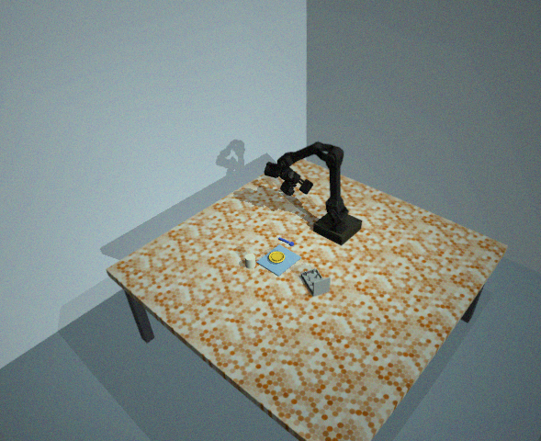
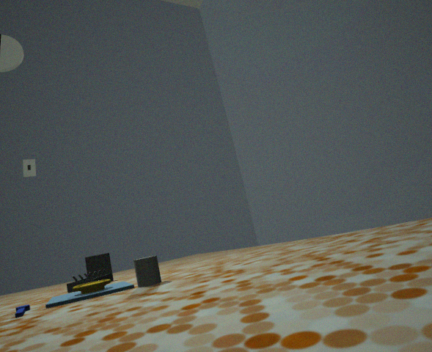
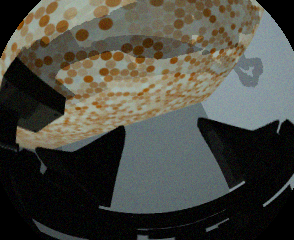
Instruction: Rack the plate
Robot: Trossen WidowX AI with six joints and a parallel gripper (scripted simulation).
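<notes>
Now: gripper tip 41 cm short of the plate, 13 cm to the right of it and 12 cm above it. Also, from my gripper tip: light blue mat (41 cm ahead, 14 cm to the left, 13 cm below); dish rack (44 cm ahead, 35 cm to the left, 11 cm below); blue spoon (29 cm ahead, 13 cm below, 11 cm to the left).
</notes>
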